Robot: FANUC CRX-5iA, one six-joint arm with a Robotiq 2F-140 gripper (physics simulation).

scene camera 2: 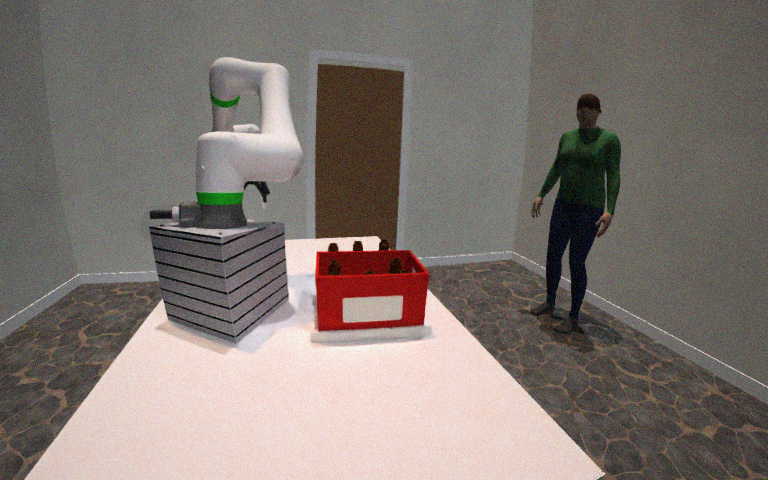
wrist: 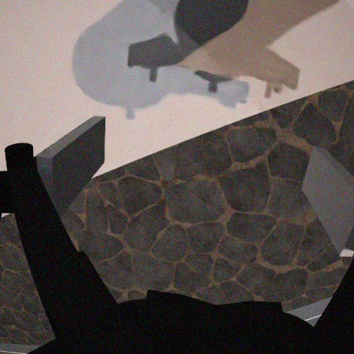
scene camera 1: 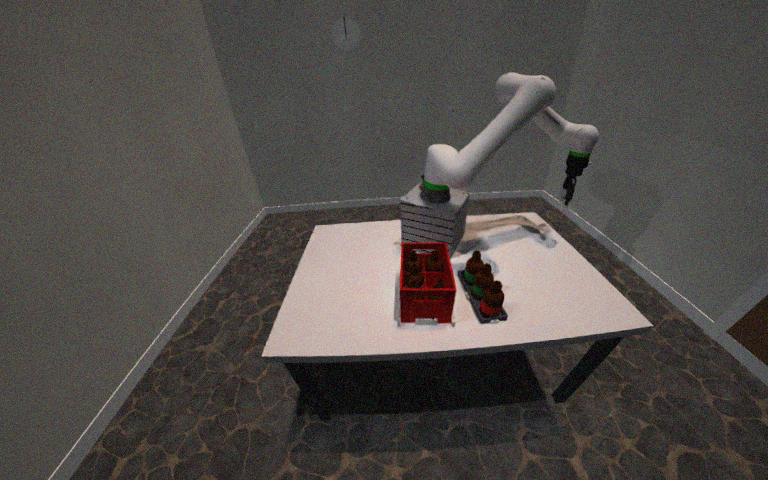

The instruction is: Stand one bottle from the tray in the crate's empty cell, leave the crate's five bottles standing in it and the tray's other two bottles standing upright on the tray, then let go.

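Places are measured from the arm's base along level axes (x up, y right, z ahead), in millimetres.
Pixels of known places: gripper, fingertip midpoint: [scene camera 2: 252,208] [scene camera 1: 562,205]; arm's base, origin of the base link: [scene camera 2: 220,224] [scene camera 1: 435,196].
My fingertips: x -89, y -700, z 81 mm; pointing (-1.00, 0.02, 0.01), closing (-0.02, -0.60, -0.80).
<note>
Ahead of a thing's pixels: the offset from my fingertips to its top centre. "pt": to the spot under its first point. Level surfaces: height alone.
My gripper [scene camera 1: 568,199] [scene camera 2: 264,202] [wrist: 208,152] is open and empty, high up beyond the table's far right corner in the scene camera 1 view, far from the bottles. The red crate @(dx -1, dy +853, dz +300 mm) [scene camera 1: 425,305] [scene camera 2: 328,305] stands on the table with brown bottles in its cells; its walls hide much of them, and I cannot tell the empty cell clearly. The dark tray @(pt dx -166, dy +679, dz +378 mm) [scene camera 1: 471,301] lies right of the crate and bears three upright brown bottles: a green-labelled one @(dx -16, dy +626, dz +261 mm) [scene camera 1: 474,267] at the back, another green-labelled one @(dx -16, dy +624, dz +346 mm) [scene camera 1: 483,281] in the middle and a red-labelled one @(dx -16, dy +632, dz +439 mm) [scene camera 1: 492,299] in front.
The striped pedestal [scene camera 1: 424,217] [scene camera 2: 220,283] under the arm stands on the white table @(dx -176 mm) [scene camera 1: 339,294] [scene camera 2: 339,407], behind the crate in the scene camera 1 view. A person [scene camera 2: 589,169] in a green top stands on the floor beside the table. The arm's shadow falls on the table.
</note>
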